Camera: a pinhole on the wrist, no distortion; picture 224 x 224 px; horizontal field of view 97.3 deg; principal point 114.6 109.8 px. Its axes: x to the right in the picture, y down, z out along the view. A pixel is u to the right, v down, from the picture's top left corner.
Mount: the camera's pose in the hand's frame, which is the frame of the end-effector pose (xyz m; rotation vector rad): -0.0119 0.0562 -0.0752 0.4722 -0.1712 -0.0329
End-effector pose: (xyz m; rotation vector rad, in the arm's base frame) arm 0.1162 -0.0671 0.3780 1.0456 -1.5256 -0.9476
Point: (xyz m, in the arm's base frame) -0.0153 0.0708 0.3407
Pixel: 80.5 143.1
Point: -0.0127 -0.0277 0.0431
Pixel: 103.6 65.6
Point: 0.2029 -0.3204 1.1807
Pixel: behind the camera
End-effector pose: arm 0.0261 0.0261 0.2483 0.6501 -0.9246 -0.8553
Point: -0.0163 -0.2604 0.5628
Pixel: outside the picture
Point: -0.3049 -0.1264 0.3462
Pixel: 148.2 119.4
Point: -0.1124 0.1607 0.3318
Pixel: 74.6 173.8
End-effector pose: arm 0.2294 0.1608 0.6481 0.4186 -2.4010 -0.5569
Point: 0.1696 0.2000 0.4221
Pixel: 108.4 116.4
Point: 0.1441 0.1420 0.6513
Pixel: 204.1 113.0
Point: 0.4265 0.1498 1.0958
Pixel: behind the camera
